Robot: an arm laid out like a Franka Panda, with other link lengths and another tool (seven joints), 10 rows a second.
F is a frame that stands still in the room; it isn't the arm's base.
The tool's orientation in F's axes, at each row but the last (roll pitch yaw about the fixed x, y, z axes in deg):
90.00, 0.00, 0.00
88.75, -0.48, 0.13
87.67, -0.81, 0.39
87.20, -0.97, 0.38
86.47, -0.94, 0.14
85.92, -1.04, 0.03
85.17, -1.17, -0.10
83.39, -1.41, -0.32
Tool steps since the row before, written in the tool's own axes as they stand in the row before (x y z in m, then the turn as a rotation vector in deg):
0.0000, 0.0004, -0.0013, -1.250, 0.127, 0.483
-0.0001, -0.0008, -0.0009, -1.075, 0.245, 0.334
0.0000, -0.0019, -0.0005, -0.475, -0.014, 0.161
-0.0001, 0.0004, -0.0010, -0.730, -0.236, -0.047
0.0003, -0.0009, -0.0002, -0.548, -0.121, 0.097
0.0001, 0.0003, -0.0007, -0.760, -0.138, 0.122
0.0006, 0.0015, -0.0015, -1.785, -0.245, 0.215
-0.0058, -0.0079, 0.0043, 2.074, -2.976, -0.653
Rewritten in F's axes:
0.0000, 0.0013, 0.0004, -1.250, -0.483, 0.127
-0.0001, 0.0009, -0.0008, -1.076, -0.331, 0.243
0.0000, 0.0004, -0.0019, -0.474, -0.165, -0.014
-0.0001, 0.0010, 0.0003, -0.726, 0.031, -0.250
0.0003, 0.0001, -0.0009, -0.546, -0.106, -0.124
0.0001, 0.0007, 0.0003, -0.757, -0.132, -0.143
0.0006, 0.0016, 0.0014, -1.780, -0.232, -0.262
-0.0056, -0.0051, -0.0075, 2.150, 0.294, -2.979

